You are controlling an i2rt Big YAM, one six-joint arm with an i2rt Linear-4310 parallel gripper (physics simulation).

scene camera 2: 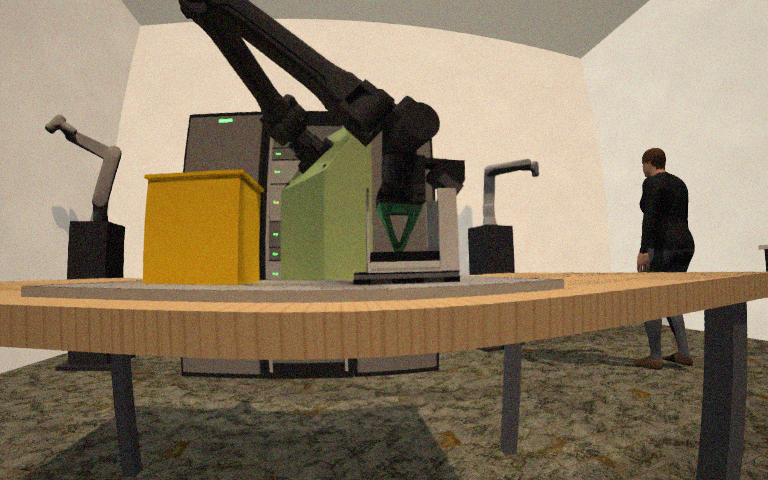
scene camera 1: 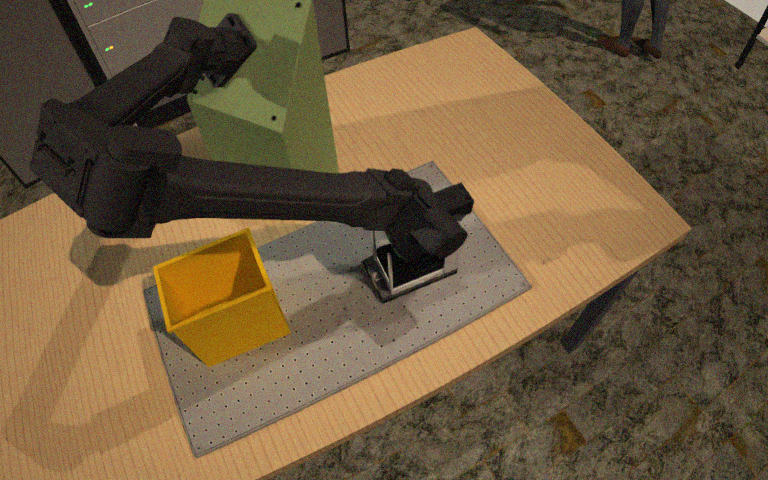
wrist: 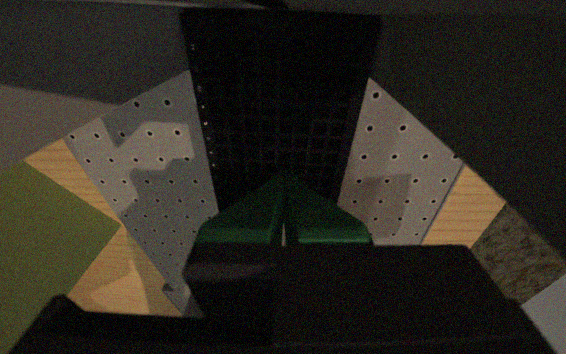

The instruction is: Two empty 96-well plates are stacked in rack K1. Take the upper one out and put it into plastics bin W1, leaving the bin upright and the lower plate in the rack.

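Frame: origin at the arm's base, x ahead, y left, z up, level; centimetres.
Seen in the pictures: gripper, fingertip midpoint: [scene camera 2: 398,251] [scene camera 1: 407,258] [wrist: 283,177]; arm's base, link origin: [scene camera 2: 316,156] [scene camera 1: 227,50].
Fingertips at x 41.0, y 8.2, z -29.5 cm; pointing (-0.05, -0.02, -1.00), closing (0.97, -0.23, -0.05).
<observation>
Pixels of each thing's top centre, then the offset from my fingertips to it.
- Rack K1, top centre: [scene camera 2: 401,194] [scene camera 1: 410,226] dx -0.3, dy +0.9, dz +9.4 cm
- upper plate, top centre: [wrist: 276,149] [scene camera 2: 409,252] [scene camera 1: 415,253] dx +0.0, dy +1.9, dz -0.2 cm
- Bin W1, top centre: [scene camera 1: 209,277] [scene camera 2: 208,182] dx -11.4, dy -31.9, dz +13.1 cm
Rack K1 [scene camera 1: 389,271] [scene camera 2: 448,232] has pale upright sides and a dark base on the perforated board. The upper plate [scene camera 1: 403,273] [scene camera 2: 404,255] [wrist: 280,90] is black and lies level in the rack. The lower plate cannot be made out beneath it. My gripper [scene camera 2: 398,249] [wrist: 283,177] is shut with nothing between its green fingers. It points down between the rack's sides, its tips at or just above the plate's top; contact cannot be told. In scene camera 1 the wrist hides the fingers. Bin W1 [scene camera 1: 243,325] [scene camera 2: 192,226] is yellow, upright and open-topped, left of the rack.
The perforated grey board [scene camera 1: 237,407] [scene camera 2: 283,291] lies on the wooden table [scene camera 1: 407,84] [scene camera 2: 317,333]. The green pedestal [scene camera 1: 311,113] [scene camera 2: 334,220] that bears the arm's base stands behind the board. The arm's long link passes above the space behind the bin. A person [scene camera 2: 668,220] stands in the background.
</observation>
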